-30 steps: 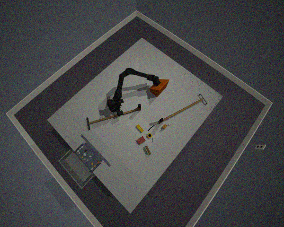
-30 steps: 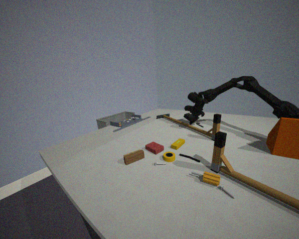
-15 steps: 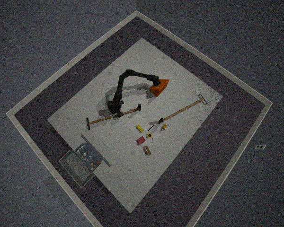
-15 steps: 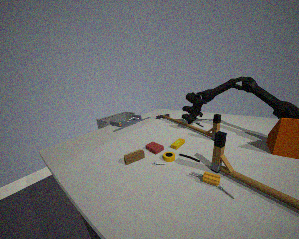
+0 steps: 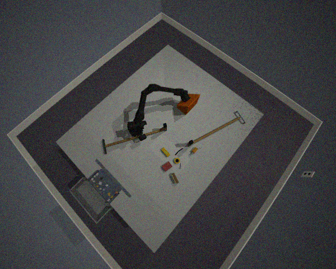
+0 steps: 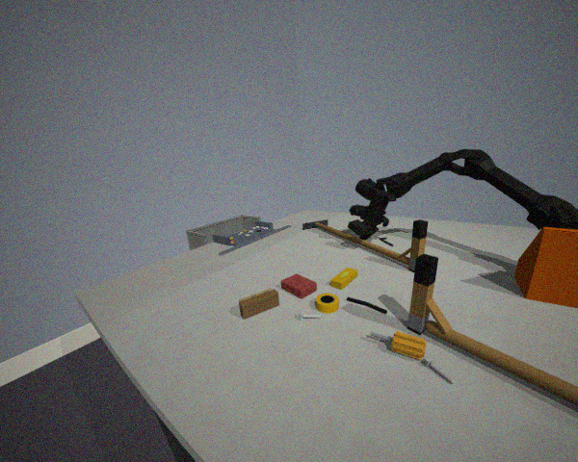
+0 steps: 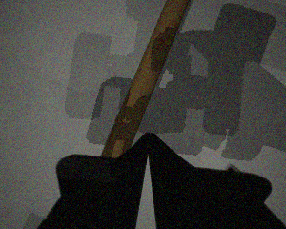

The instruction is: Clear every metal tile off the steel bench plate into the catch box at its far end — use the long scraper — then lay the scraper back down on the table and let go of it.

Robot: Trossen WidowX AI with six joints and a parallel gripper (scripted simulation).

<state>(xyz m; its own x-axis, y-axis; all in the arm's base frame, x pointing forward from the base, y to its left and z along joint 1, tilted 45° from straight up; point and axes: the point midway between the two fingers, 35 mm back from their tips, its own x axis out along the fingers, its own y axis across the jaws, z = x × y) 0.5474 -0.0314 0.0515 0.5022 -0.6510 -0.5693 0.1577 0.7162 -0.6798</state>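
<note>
Right now my gripper tip is 20 mm short of the long scraper, 20 mm to the right of it and 50 mm below it. Also, from my gripper tip: red block 20 mm behind, 400 mm to the left; hex key 60 mm behind, 80 mm to the right, 10 mm below; yellow block 90 mm behind, 300 mm to the left, 10 mm above.
</note>
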